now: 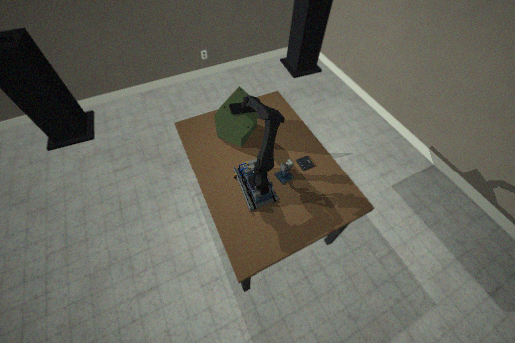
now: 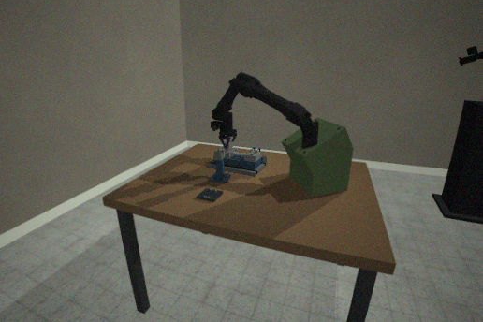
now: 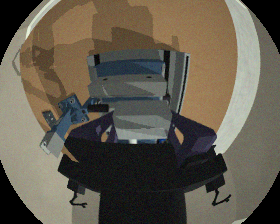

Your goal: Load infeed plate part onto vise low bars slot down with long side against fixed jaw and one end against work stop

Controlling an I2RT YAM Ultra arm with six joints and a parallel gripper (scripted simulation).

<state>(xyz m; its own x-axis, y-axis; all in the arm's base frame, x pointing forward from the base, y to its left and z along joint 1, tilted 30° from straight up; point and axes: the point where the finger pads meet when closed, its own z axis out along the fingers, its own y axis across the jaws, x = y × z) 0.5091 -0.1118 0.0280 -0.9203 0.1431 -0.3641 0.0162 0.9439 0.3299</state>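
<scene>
Now: the vise 7 cm below my hand, 7 cm behind it and 2 cm to the left of it. The rest, counted from my hand: infeed plate (39 cm to the left, 11 cm below, 11 cm behind); part (right at my hand).
</scene>
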